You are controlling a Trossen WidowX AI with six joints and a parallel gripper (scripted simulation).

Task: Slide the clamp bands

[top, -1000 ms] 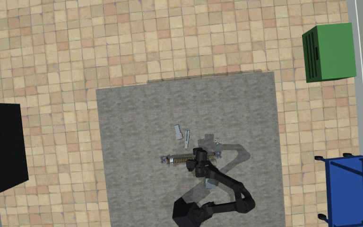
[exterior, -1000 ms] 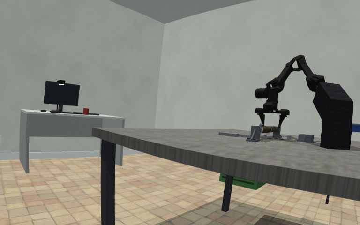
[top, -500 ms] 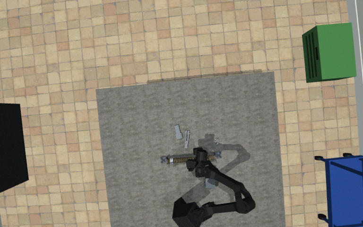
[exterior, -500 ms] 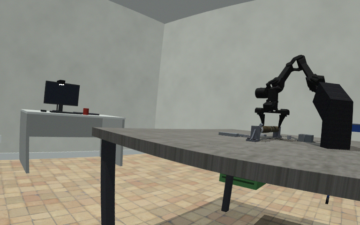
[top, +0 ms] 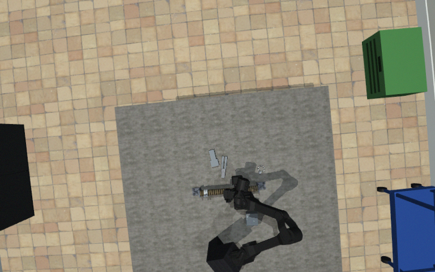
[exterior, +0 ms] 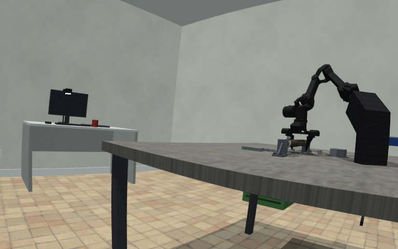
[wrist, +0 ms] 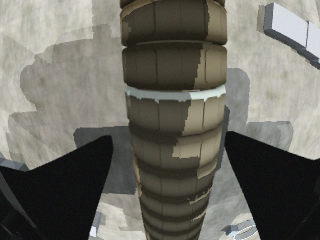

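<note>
My gripper is now 14 cm short of the flat two-bar piece, 3 cm to the right of it and 4 cm above it. The rest, counted from my hand: small block 11 cm behind, 7 cm to the right, 4 cm below; then grey block 20 cm behind, 3 cm below.
</note>
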